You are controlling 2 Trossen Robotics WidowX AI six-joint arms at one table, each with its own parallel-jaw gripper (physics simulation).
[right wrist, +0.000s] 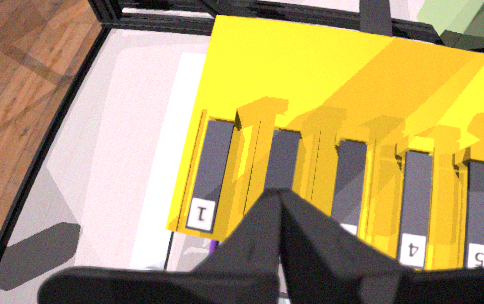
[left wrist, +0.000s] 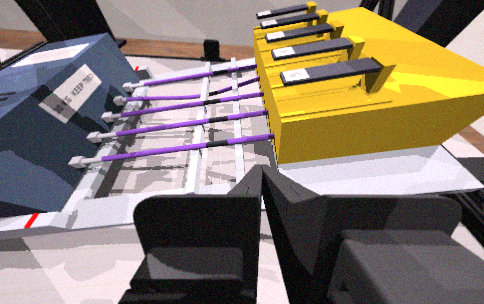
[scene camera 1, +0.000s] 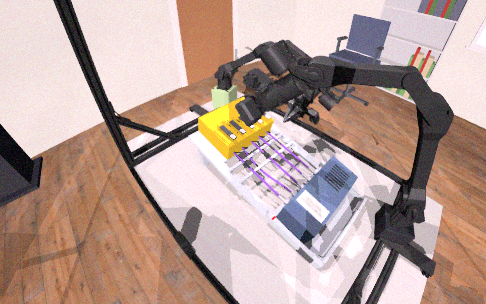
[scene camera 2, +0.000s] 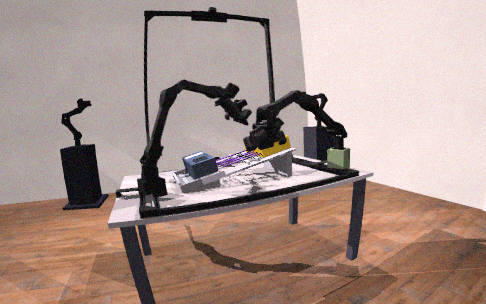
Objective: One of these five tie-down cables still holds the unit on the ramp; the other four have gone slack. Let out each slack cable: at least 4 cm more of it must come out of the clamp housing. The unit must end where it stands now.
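The yellow clamp housing [scene camera 1: 212, 134] [scene camera 2: 281, 149] [left wrist: 350, 131] [right wrist: 300, 70] sits at the ramp's high end. Lever 1 [right wrist: 213, 162], lever 4 [right wrist: 417, 195] and lever 5 [left wrist: 332, 71] are among its dark numbered levers. Purple cables run to the blue unit [scene camera 1: 295, 215] [scene camera 2: 202, 167] [left wrist: 30, 150]. Cable 2 [left wrist: 175, 98] bends near its black band; the others look nearly straight. My left gripper [left wrist: 260, 170] is shut and empty, in front of the housing's lower corner beside cable 5 [left wrist: 160, 151]. My right gripper [right wrist: 276, 200] is shut and empty, above lever 2 [right wrist: 282, 155], hiding its label end.
A white ramp [left wrist: 415, 165] carries the unit and housing, with a red mark [scene camera 1: 273, 218] [left wrist: 31, 220] near the unit. A green block [scene camera 1: 219, 99] [scene camera 2: 339, 158] [right wrist: 450, 17] stands behind the housing. Both arms cross close together above the housing. Black rails edge the table.
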